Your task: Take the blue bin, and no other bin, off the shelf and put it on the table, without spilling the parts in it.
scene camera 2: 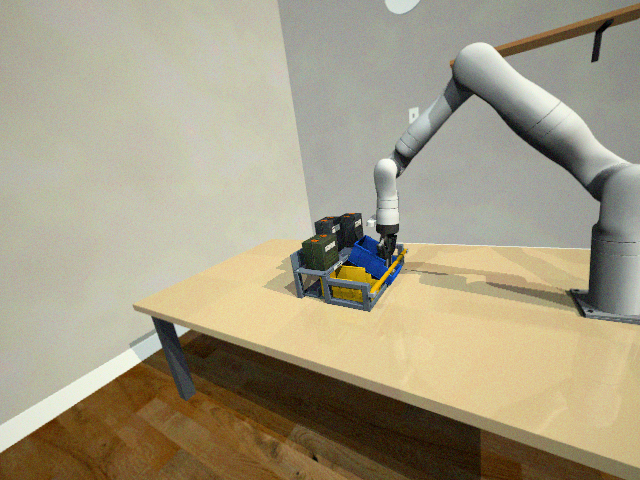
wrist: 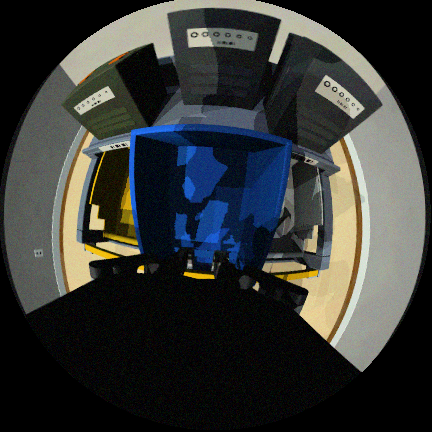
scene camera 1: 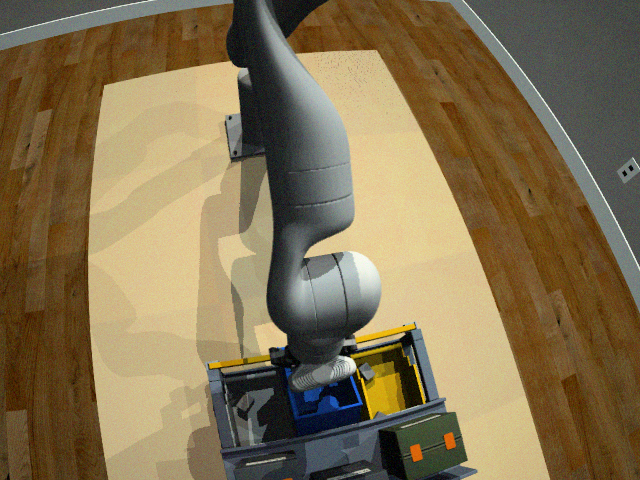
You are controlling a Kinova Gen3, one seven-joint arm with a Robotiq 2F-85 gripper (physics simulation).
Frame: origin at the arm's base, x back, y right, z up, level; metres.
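Seen in the pictures: gripper, fingertip midpoint: (scene camera 2: 386, 266) (wrist: 200, 258); arm's base, origin of the base link: (scene camera 2: 615, 305) (scene camera 1: 261, 131).
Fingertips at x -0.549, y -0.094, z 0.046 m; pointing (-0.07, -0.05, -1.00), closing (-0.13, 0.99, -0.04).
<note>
Pixels of each thing's middle, then the offset from my fingertips to it. "spot": a spot on its surface instead.
- blue bin, body centre: (wrist: 204, 230) (scene camera 1: 315, 379) (scene camera 2: 377, 258) dx -0.034, dy -0.004, dz +0.025 m
- yellow bin, body centre: (wrist: 129, 186) (scene camera 1: 387, 392) (scene camera 2: 350, 283) dx -0.063, dy -0.137, dz -0.017 m
- grey bin, body centre: (wrist: 281, 199) (scene camera 1: 260, 420) dx -0.103, dy +0.092, dz -0.017 m
- yellow rail, surface spot: (scene camera 1: 237, 361) spot: dx +0.001, dy +0.127, dz +0.005 m
- green box, body centre: (wrist: 116, 92) (scene camera 1: 421, 445) (scene camera 2: 321, 251) dx -0.160, dy -0.154, dz +0.090 m
The blue bin (scene camera 1: 328, 421) (scene camera 2: 364, 258) (wrist: 210, 190) sits in the middle bay of the grey shelf (scene camera 1: 424, 361) (scene camera 2: 368, 301) (wrist: 327, 225). In scene camera 2 it is tilted, its end by the dark boxes raised. Light and shadow patches cover its inside, so I cannot make out the parts. My gripper (scene camera 2: 387, 260) (wrist: 200, 258) points down at the bin's end by the yellow rail. Its fingers are partly open, with a small gap and nothing visibly held between them. The arm hides the fingertips in scene camera 1; whether they touch the bin is unclear.
A yellow bin (scene camera 1: 395, 382) (scene camera 2: 351, 273) (wrist: 117, 185) and a grey bin (scene camera 1: 258, 408) (wrist: 305, 200) stand on either side. A yellow rail (scene camera 1: 237, 361) runs along the shelf's robot side. Behind stand a green box (scene camera 1: 429, 446) (scene camera 2: 320, 253) (wrist: 107, 112) and dark boxes (scene camera 2: 351, 229) (wrist: 220, 70).
</note>
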